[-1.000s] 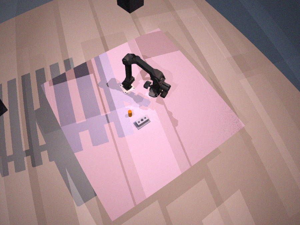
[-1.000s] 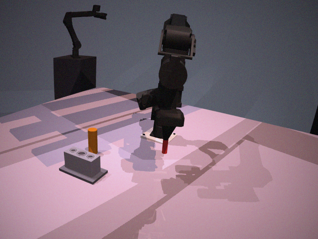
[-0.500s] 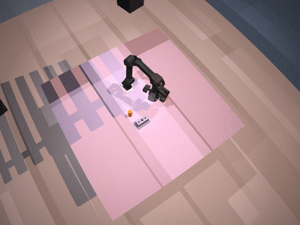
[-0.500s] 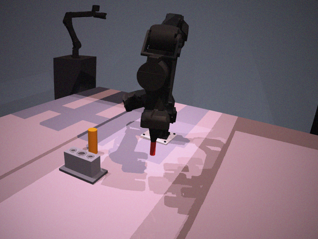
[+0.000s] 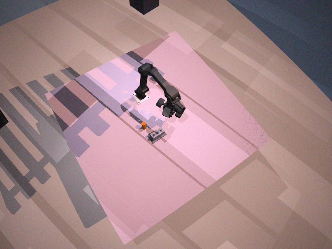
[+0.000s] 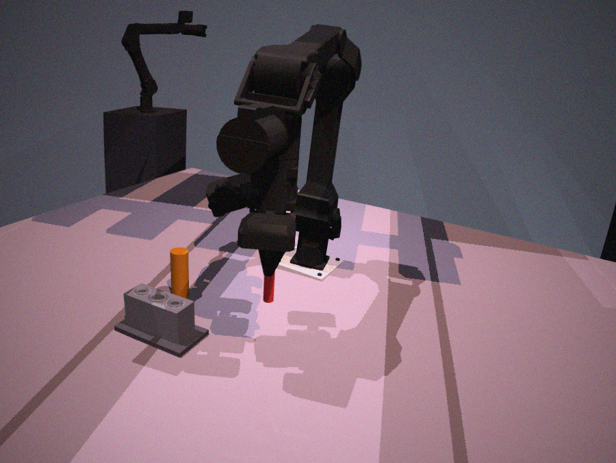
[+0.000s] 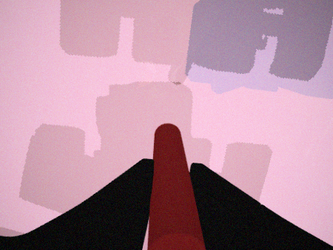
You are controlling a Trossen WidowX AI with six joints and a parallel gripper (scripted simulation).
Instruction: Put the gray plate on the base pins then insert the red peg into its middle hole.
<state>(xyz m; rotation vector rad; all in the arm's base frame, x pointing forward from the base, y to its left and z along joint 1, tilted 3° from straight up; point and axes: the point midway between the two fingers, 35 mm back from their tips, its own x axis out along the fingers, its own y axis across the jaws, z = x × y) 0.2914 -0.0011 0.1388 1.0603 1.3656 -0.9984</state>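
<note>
Now: the gray plate 15 cm to the right of my gripper tip, 7 cm below it and 3 cm ahead of it. Round my gripper tip: orange cylinder 17 cm to the right, 8 cm behind, 7 cm below; red peg right at my gripper tip; dark flat base 15 cm to the right, 10 cm below, 3 cm ahead.
</note>
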